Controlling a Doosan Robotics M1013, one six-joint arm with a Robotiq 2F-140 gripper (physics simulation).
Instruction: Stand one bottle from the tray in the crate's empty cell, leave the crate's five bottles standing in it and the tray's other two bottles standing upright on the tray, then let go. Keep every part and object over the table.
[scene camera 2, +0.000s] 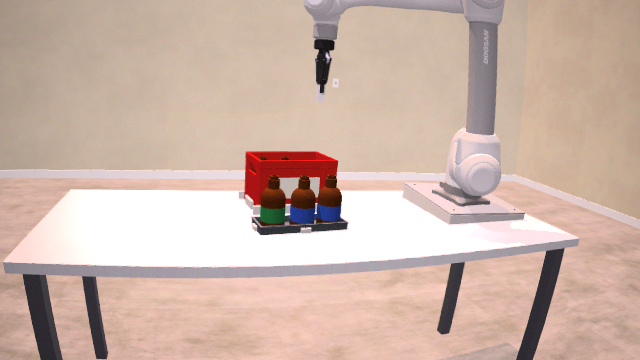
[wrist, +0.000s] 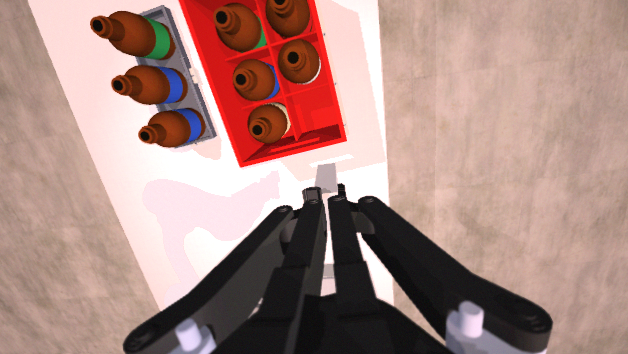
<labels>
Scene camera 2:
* my gripper: 320, 101
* green-labelled bottle: 273, 200
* blue-labelled bottle: 329, 203
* blue-labelled bottle: 302, 208
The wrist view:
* my gripper: 328, 178
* green-labelled bottle: 135, 35
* blue-labelled bottle: 169, 129
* blue-labelled bottle: 149, 85
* blue-labelled bottle: 254, 80
</labels>
